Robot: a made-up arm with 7 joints. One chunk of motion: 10 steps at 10 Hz.
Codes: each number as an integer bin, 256 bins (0 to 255) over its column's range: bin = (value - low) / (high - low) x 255, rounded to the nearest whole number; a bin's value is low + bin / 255 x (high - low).
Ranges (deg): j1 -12..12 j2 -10..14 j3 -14..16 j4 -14..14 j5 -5..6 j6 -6..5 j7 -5..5
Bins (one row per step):
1: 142 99 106 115 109 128 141
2: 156 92 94 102 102 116 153
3: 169 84 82 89 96 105 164
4: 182 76 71 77 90 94 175
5: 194 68 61 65 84 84 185
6: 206 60 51 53 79 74 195
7: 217 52 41 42 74 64 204
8: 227 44 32 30 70 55 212
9: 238 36 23 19 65 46 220
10: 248 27 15 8 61 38 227
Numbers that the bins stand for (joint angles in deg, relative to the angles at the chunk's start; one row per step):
1: 1.36 -0.68 -1.53 -1.37 -0.30 -0.48 0.53
2: 2.68 -1.34 -2.94 -2.80 -0.60 -1.00 1.00
3: 3.91 -2.09 -4.35 -4.23 -0.86 -1.47 1.43
4: 5.13 -2.85 -5.65 -5.55 -1.12 -1.95 1.86
5: 6.26 -3.60 -6.82 -6.86 -1.38 -2.38 2.25
6: 7.39 -4.35 -8.00 -8.18 -1.59 -2.81 2.65
7: 8.42 -5.11 -9.18 -9.39 -1.81 -3.24 3.00
8: 9.36 -5.86 -10.24 -10.71 -1.98 -3.63 3.31
9: 10.40 -6.61 -11.29 -11.91 -2.20 -4.02 3.63
10: 11.34 -7.46 -12.24 -13.12 -2.37 -4.36 3.90

